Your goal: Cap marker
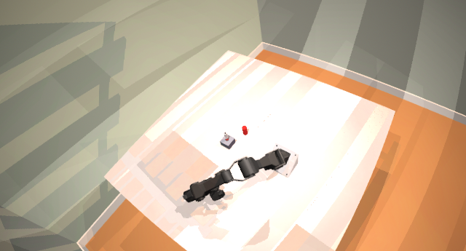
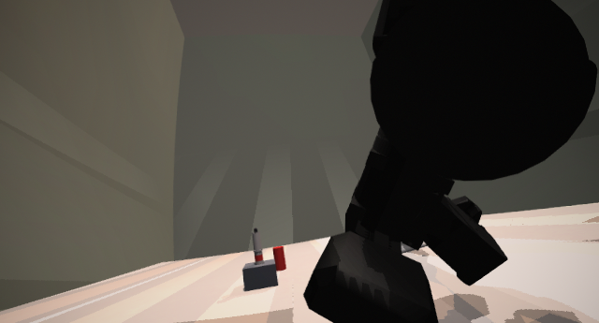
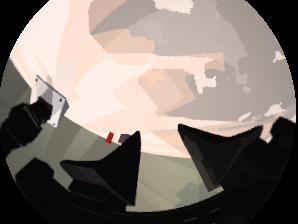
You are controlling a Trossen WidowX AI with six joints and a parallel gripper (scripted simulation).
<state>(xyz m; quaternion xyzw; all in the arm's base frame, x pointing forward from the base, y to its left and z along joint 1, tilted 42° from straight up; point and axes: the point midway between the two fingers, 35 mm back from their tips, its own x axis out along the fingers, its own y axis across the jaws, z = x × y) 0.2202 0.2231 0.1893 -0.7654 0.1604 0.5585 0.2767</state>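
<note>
The red cap is 330 mm to the right of my gripper tip and 50 mm ahead of it. From my gripper tip the other things lie so: dark grey holder block: 220 mm to the right, 90 mm ahead, 10 mm below.
</note>
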